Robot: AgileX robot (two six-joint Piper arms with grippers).
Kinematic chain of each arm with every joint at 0, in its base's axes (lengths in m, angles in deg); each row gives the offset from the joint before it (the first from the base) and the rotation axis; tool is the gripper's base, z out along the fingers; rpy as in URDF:
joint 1: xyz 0 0 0.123 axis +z
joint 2: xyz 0 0 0 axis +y
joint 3: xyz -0.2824 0 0.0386 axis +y
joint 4: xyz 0.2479 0 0.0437 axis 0.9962 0 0.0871
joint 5: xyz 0 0 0 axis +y
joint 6: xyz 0.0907 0 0.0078 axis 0.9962 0 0.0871
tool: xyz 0 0 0 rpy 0 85 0
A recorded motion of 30 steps. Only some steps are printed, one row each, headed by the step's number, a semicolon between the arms.
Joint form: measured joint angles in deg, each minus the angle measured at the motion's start. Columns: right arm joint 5, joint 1, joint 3, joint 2, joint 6, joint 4; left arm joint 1, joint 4, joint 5, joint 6, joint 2, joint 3.
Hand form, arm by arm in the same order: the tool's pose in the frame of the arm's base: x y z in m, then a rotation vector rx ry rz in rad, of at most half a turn. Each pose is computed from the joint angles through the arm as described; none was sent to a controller.
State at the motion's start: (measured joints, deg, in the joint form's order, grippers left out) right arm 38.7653 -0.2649 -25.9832 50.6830 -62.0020 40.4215; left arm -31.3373 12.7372 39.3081 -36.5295 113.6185 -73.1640
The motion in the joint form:
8: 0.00 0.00 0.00 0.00 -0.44 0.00; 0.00 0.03 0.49 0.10 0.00 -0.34
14: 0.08 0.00 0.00 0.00 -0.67 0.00; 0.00 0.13 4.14 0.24 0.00 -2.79
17: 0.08 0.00 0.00 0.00 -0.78 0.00; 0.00 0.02 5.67 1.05 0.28 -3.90
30: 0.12 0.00 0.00 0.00 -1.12 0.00; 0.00 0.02 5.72 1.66 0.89 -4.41
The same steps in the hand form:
8: 0.1467 0.0363 0.2372 -0.7581 2.2561 0.2769; 0.3404 -0.1921 0.1532 0.0903 2.8311 -0.0139
14: 0.1466 0.0364 0.2372 -0.7634 2.2550 0.2762; 0.3438 -0.1930 0.1623 0.0827 2.8436 0.0141
17: 0.1466 0.0364 0.2372 -0.7655 2.2541 0.2753; 0.3454 -0.1937 0.1646 0.0961 2.8525 0.0284
30: 0.1465 0.0364 0.2372 -0.7725 2.2518 0.2731; 0.3473 -0.1948 0.1625 0.1115 2.8542 0.0325

